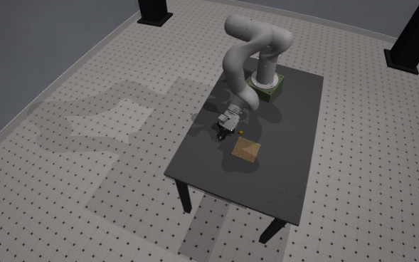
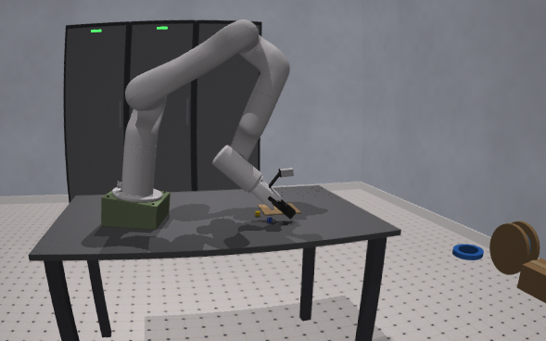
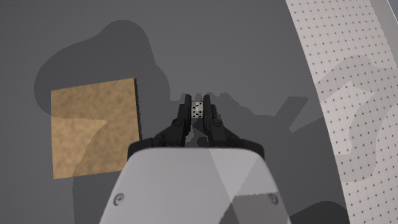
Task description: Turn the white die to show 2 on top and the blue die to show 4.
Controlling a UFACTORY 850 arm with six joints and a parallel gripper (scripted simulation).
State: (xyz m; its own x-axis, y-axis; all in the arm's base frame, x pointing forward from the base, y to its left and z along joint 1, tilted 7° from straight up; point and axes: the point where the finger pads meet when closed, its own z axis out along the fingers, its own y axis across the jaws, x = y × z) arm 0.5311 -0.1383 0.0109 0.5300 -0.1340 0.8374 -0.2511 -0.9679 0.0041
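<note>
Now: hand 10 mm short of the white die and 10 mm above it. The rest, counted from my hand: blue die 70 mm behind, 30 mm below, 10 mm to the left; yellow die 100 mm to the left, 80 mm behind, 30 mm below; tan mat 160 mm to the left, 40 mm below, 20 mm ahead.
</note>
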